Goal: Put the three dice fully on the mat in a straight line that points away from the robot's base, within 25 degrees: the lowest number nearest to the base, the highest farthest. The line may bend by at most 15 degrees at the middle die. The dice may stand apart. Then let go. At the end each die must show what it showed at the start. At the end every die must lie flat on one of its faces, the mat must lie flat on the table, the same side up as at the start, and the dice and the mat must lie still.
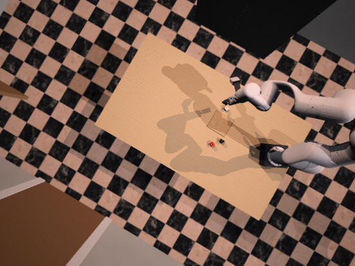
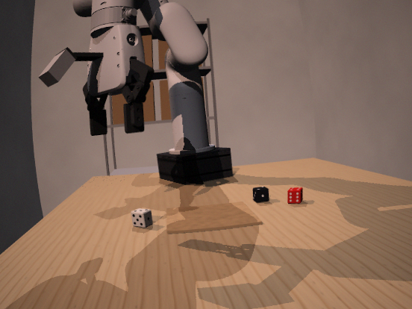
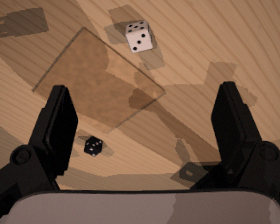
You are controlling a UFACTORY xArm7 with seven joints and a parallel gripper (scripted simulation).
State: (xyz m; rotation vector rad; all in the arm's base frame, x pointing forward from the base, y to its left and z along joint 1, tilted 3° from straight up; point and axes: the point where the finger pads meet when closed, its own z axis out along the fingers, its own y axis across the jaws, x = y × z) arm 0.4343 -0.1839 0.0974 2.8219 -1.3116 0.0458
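My hand is 2 cm past the white die, 3 cm to the right of it and 14 cm above it. The rest, counted from my hand: thin mat: 2 cm behind, 14 cm to the left, 16 cm below; red die: 3 cm behind, 30 cm to the left, 14 cm below; black die: 9 cm behind, 25 cm to the left, 14 cm below.
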